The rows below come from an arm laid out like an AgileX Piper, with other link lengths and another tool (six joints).
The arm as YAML. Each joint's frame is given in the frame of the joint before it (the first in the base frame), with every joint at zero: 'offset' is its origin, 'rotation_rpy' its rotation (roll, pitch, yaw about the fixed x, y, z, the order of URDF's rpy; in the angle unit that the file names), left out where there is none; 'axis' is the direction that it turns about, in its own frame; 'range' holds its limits. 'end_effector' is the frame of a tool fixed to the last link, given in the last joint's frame.
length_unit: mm
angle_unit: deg
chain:
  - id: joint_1
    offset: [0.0, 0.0, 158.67]
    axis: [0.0, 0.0, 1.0]
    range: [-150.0, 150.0]
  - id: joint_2
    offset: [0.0, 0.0, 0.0]
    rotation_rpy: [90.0, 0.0, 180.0]
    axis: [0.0, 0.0, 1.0]
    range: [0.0, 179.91]
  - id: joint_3
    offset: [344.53, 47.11, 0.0]
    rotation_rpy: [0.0, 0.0, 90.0]
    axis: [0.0, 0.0, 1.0]
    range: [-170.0, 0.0]
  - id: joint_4
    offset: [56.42, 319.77, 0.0]
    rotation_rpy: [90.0, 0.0, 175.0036]
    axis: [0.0, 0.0, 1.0]
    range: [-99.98, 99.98]
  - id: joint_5
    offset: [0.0, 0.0, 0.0]
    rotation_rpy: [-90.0, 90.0, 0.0]
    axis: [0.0, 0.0, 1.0]
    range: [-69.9, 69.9]
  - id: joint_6
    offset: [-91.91, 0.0, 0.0]
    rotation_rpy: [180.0, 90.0, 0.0]
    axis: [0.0, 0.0, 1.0]
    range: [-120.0, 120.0]
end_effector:
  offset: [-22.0, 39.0, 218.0]
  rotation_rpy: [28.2, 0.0, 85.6]
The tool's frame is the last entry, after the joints.
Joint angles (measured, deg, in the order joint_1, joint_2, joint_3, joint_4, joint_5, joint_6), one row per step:
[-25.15, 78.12, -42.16, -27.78, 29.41, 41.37]
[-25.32, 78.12, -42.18, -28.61, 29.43, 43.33]
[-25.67, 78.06, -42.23, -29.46, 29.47, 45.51]
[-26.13, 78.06, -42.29, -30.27, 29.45, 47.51]
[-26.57, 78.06, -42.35, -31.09, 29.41, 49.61]
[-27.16, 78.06, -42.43, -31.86, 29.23, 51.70]
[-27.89, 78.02, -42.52, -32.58, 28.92, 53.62]
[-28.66, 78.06, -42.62, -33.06, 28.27, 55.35]
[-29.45, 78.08, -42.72, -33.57, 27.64, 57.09]
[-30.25, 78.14, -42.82, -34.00, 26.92, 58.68]
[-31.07, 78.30, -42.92, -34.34, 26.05, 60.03]
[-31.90, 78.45, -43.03, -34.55, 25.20, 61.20]
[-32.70, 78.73, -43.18, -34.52, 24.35, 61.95]
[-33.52, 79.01, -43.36, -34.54, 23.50, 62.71]
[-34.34, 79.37, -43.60, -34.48, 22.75, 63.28]
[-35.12, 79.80, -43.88, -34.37, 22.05, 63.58]
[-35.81, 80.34, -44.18, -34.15, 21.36, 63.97]
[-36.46, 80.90, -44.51, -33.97, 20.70, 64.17]
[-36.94, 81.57, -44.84, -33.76, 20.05, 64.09]
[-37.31, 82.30, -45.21, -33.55, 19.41, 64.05]
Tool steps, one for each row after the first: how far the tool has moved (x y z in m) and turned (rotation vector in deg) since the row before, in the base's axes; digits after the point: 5 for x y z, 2 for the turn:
[0.00006, -0.00293, 0.00101, 0.09, -0.55, -1.36]
[-0.00030, -0.00419, 0.00172, 0.11, -0.71, -1.71]
[-0.00053, -0.00481, 0.00146, 0.08, -0.67, -1.66]
[-0.00033, -0.00471, 0.00156, 0.10, -0.74, -1.70]
[-0.00009, -0.00556, 0.00200, 0.11, -0.91, -1.80]
[-0.00007, -0.00634, 0.00260, 0.04, -1.02, -1.75]
[0.00143, -0.00593, 0.00262, 0.14, -1.27, -1.59]
[0.00113, -0.00615, 0.00280, 0.11, -1.27, -1.60]
[0.00134, -0.00601, 0.00266, 0.13, -1.28, -1.47]
[0.00170, -0.00587, 0.00216, 0.13, -1.24, -1.27]
[0.00150, -0.00572, 0.00219, 0.15, -1.21, -1.20]
[0.00160, -0.00517, 0.00128, 0.21, -1.02, -0.97]
[0.00153, -0.00557, 0.00160, 0.16, -1.03, -0.97]
[0.00117, -0.00569, 0.00115, 0.17, -0.87, -0.91]
[0.00107, -0.00554, 0.00070, 0.12, -0.68, -0.72]
[0.00159, -0.00488, -0.00005, 0.28, -0.71, -0.76]
[0.00156, -0.00488, -0.00010, 0.17, -0.57, -0.58]
[0.00210, -0.00374, -0.00116, 0.14, -0.34, -0.22]
[0.00279, -0.00323, -0.00136, 0.17, -0.34, -0.15]

